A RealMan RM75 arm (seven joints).
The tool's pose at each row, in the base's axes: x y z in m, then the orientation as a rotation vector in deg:
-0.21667 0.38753 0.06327 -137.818 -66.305 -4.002
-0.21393 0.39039 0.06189 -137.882 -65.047 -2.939
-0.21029 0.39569 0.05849 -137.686 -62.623 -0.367
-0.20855 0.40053 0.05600 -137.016 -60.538 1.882
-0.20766 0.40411 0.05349 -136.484 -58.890 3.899
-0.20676 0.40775 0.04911 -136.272 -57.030 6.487
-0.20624 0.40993 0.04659 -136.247 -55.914 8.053
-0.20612 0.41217 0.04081 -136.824 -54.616 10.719
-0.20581 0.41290 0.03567 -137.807 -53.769 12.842
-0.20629 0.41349 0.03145 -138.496 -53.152 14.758
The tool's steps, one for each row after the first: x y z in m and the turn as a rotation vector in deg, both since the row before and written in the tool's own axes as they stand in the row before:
0.00351 0.00106 0.00204 0.672 -0.284 1.016
0.00542 0.00117 0.00471 1.697 -0.801 1.971
0.00409 -0.00037 0.00397 1.866 -0.590 1.575
0.00265 -0.00022 0.00358 1.519 -0.647 1.305
0.00243 0.00072 0.00518 1.422 -1.071 1.667
0.00153 0.00040 0.00298 0.746 -0.691 1.041
0.00096 0.00187 0.00583 0.495 -1.534 1.580
0.00034 0.00255 0.00452 -0.165 -1.403 1.302
-0.00013 0.00166 0.00395 -0.048 -1.274 1.013

